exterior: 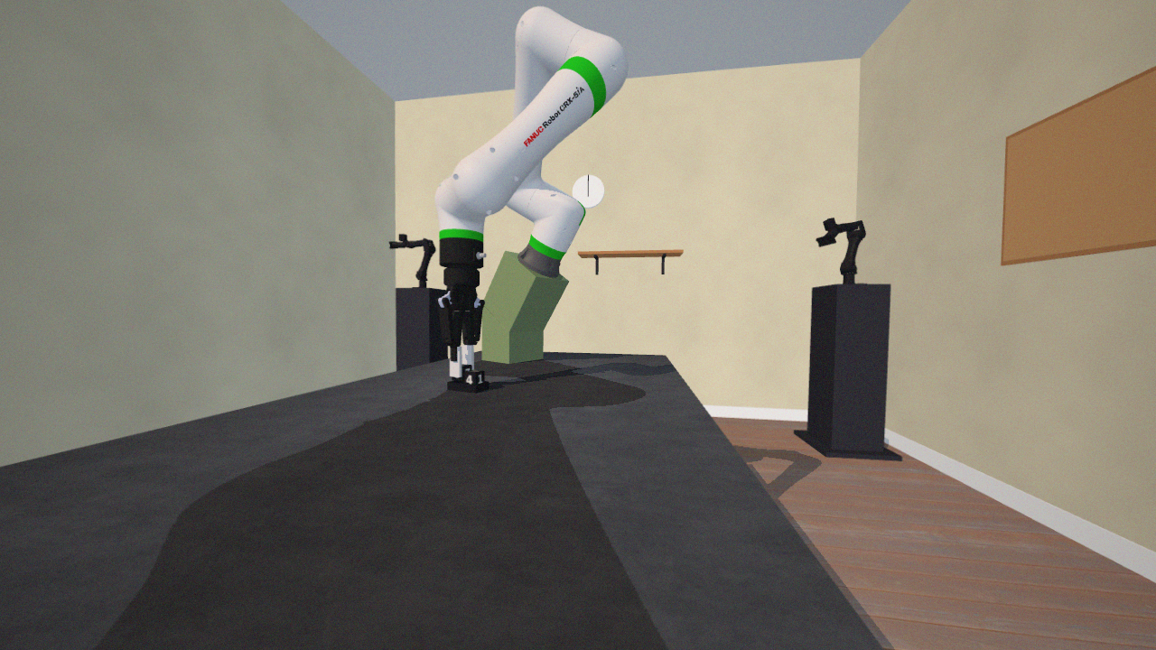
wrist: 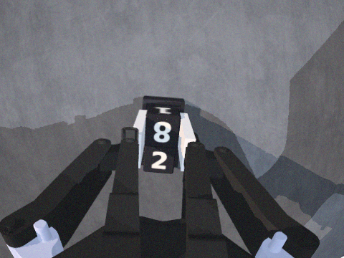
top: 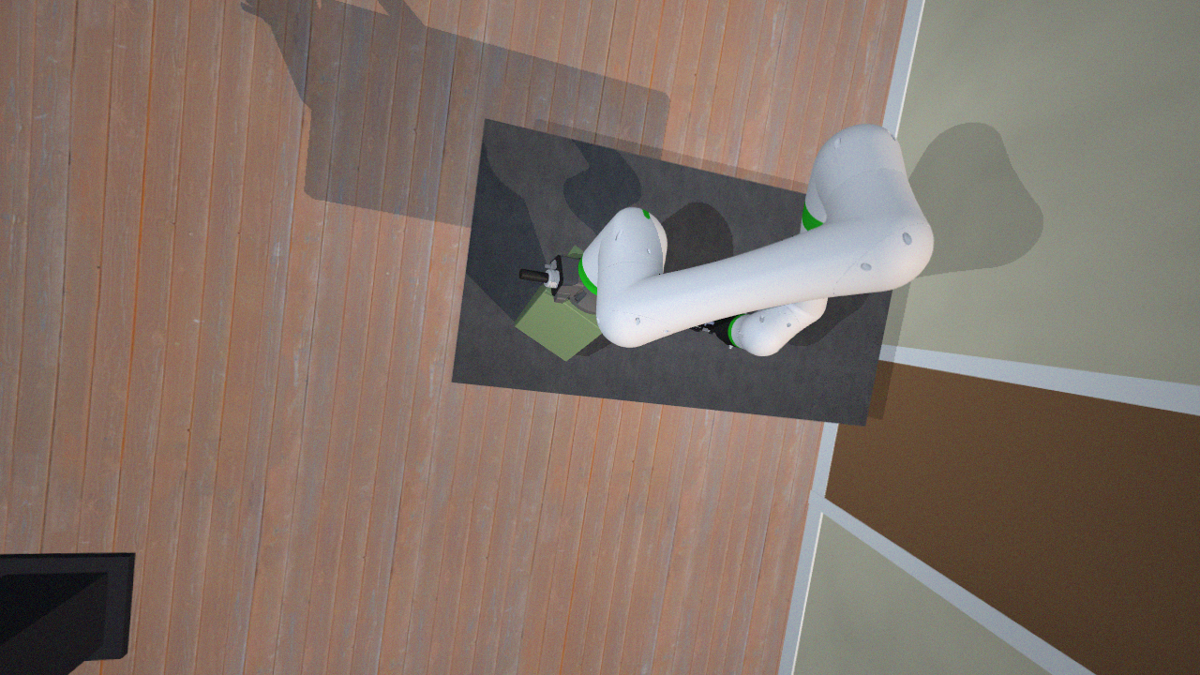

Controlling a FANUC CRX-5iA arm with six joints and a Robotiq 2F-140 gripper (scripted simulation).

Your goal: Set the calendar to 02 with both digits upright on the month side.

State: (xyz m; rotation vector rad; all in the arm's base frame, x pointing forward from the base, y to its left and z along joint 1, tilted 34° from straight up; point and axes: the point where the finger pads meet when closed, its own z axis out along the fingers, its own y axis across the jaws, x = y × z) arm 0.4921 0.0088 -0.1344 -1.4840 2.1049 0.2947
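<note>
Right now the black number cube is 10 mm ahead of my hand, 30 mm to the left of it and 40 mm below it. From my hand the other things lie so: black tray (20 mm to the left, 50 mm below).
</note>
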